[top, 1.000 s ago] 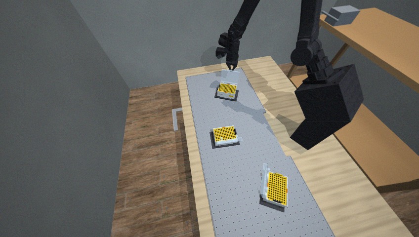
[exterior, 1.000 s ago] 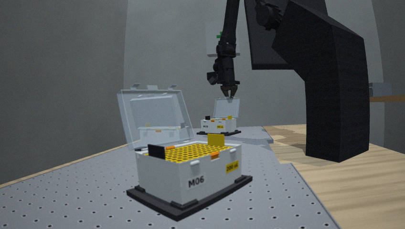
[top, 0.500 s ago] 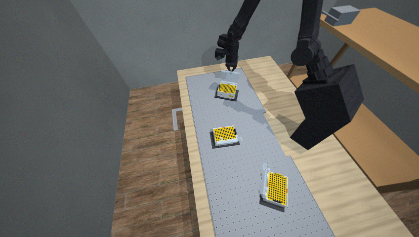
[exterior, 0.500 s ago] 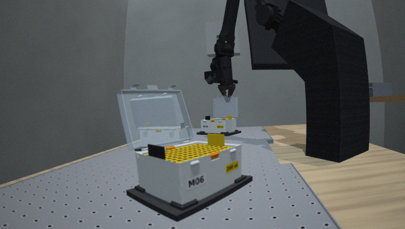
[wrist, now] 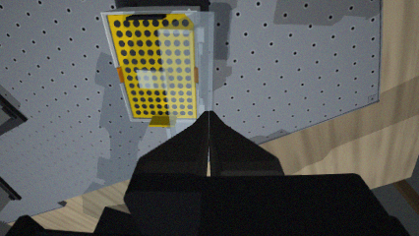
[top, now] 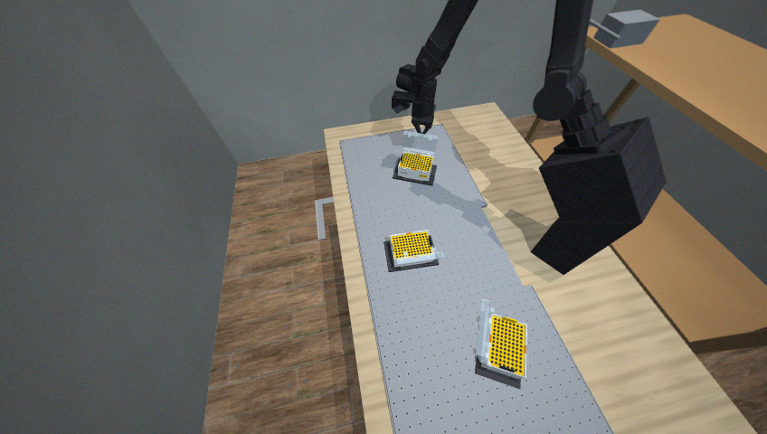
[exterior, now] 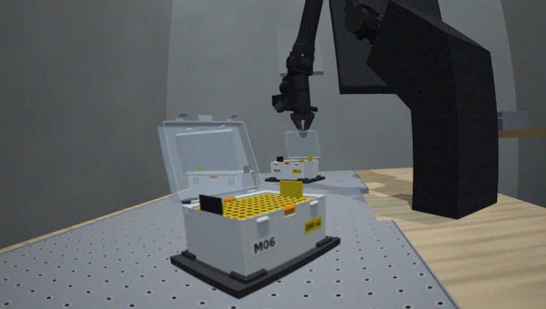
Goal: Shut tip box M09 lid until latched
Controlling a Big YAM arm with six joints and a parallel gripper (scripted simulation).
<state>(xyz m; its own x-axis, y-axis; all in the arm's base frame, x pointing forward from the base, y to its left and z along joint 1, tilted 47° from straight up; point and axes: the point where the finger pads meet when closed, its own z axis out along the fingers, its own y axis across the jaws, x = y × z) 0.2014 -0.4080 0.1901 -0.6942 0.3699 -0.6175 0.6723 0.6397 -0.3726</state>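
Now: the rack 4 cm ahead of my hand, 4 cm to the left of it and 8 cm below it.
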